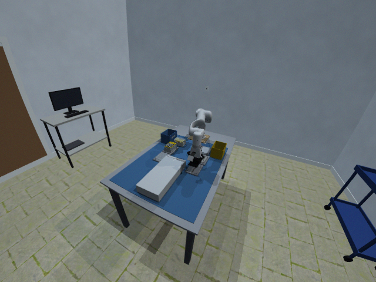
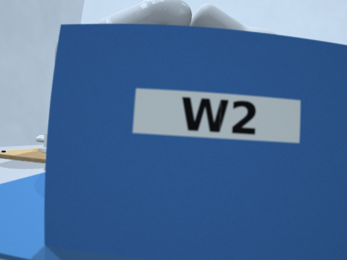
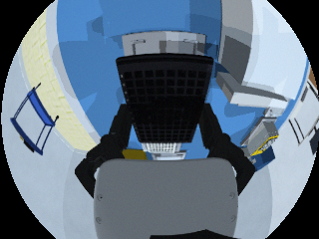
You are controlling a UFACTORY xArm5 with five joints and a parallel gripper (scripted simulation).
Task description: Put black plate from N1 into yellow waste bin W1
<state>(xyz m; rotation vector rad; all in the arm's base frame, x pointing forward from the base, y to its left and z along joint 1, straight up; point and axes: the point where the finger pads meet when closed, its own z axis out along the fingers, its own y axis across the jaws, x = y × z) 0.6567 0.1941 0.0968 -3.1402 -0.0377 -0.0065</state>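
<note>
Now: hand 90 mm above the grey work nest. Also, from my hand: black plate: 10 mm below; then yellow waste bin W1: 360 mm behind, 130 mm to the left, 60 mm below; then yellow-topped rack: 380 mm to the right, 180 mm behind, 50 mm below.
</note>
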